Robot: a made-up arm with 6 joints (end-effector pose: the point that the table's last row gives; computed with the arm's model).
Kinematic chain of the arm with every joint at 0, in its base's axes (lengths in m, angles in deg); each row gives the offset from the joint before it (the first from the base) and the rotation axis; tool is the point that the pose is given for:
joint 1: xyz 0 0 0.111 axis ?
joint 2: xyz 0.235 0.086 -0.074 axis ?
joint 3: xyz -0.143 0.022 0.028 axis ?
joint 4: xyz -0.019 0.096 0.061 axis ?
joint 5: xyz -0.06 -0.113 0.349 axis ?
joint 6: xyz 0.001 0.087 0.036 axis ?
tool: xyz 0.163 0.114 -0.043
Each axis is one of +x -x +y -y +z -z.
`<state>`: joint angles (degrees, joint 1 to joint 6).
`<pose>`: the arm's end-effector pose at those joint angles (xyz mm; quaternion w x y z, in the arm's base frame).
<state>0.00 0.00 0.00 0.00 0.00 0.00</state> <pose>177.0 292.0 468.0 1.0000 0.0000 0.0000 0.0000</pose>
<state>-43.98 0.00 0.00 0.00 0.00 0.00</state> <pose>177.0 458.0 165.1 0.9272 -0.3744 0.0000 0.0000</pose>
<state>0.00 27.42 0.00 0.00 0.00 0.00</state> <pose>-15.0 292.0 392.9 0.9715 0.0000 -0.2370 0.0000</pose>
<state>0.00 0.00 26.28 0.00 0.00 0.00</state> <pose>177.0 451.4 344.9 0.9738 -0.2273 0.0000 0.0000</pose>
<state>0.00 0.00 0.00 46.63 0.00 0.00</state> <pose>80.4 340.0 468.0 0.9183 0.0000 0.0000 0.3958</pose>
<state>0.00 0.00 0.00 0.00 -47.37 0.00</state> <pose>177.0 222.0 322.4 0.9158 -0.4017 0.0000 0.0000</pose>
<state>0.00 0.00 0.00 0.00 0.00 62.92</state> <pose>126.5 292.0 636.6 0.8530 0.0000 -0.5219 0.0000</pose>
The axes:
joint 1: +x
joint 2: -y
joint 3: -x
joint 4: +z
joint 5: +x
joint 6: -y

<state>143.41 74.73 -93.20 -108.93 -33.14 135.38</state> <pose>64.3 280.8 -103.3 0.1168 0.5623 0.2287 -0.7861</pose>
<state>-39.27 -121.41 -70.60 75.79 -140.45 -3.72</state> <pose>374.0 -299.4 -51.2 0.6497 -0.6293 0.3854 0.1827</pose>
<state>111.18 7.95 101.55 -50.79 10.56 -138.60</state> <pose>64.1 273.3 693.4 0.2958 0.5096 0.8072 -0.0354</pose>
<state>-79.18 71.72 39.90 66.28 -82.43 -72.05</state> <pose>50.5 43.3 -88.0 0.1423 0.8066 0.4952 0.2896</pose>
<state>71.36 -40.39 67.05 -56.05 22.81 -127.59</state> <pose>32.3 219.6 692.9 0.3442 0.2332 0.9066 0.0722</pose>
